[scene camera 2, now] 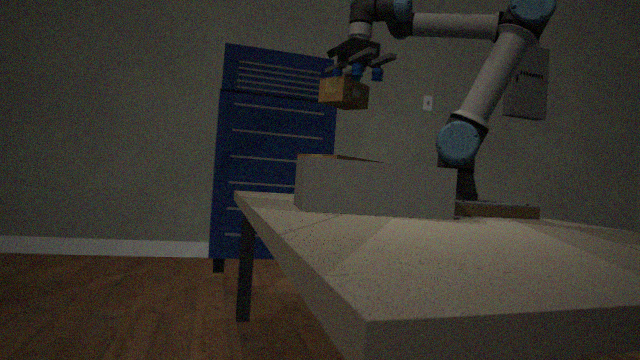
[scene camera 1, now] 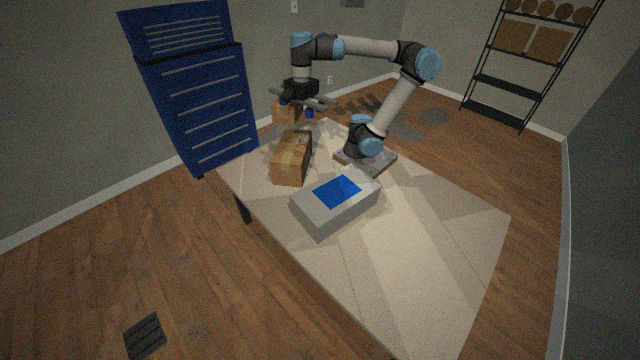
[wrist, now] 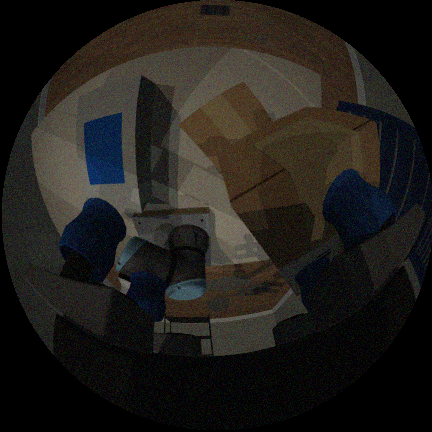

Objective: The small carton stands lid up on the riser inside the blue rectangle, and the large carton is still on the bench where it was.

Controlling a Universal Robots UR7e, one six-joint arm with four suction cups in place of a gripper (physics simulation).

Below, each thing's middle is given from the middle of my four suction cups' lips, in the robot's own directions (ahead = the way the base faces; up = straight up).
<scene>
Now: the small carton [scene camera 2: 344, 93] 9 cm to the right of my suction cup, 4 cm below it and 1 cm behind it. From my suction cup the other things lie so: large carton [scene camera 1: 288, 165]: 33 cm below, 10 cm to the right, 3 cm behind; then grey riser [scene camera 1: 323, 207]: 35 cm below, 25 cm to the left, 8 cm ahead.
</scene>
